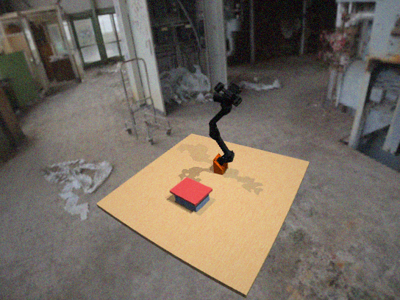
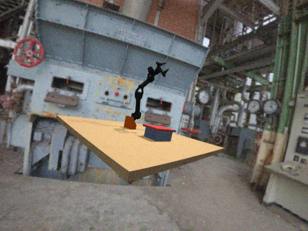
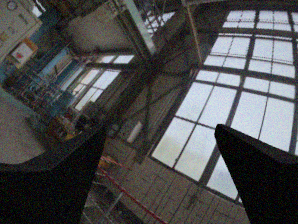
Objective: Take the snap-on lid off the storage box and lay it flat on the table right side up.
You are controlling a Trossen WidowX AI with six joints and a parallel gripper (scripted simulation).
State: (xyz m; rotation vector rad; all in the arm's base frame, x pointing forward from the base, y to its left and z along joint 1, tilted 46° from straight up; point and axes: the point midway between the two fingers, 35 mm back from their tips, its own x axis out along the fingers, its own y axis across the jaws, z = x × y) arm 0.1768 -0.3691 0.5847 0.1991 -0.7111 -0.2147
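My gripper tip is now 680 mm above the lid, 230 mm to the left of it and 200 mm short of it. The rest, counted from my gripper tip: storage box 730 mm below, 230 mm to the right, 200 mm ahead.
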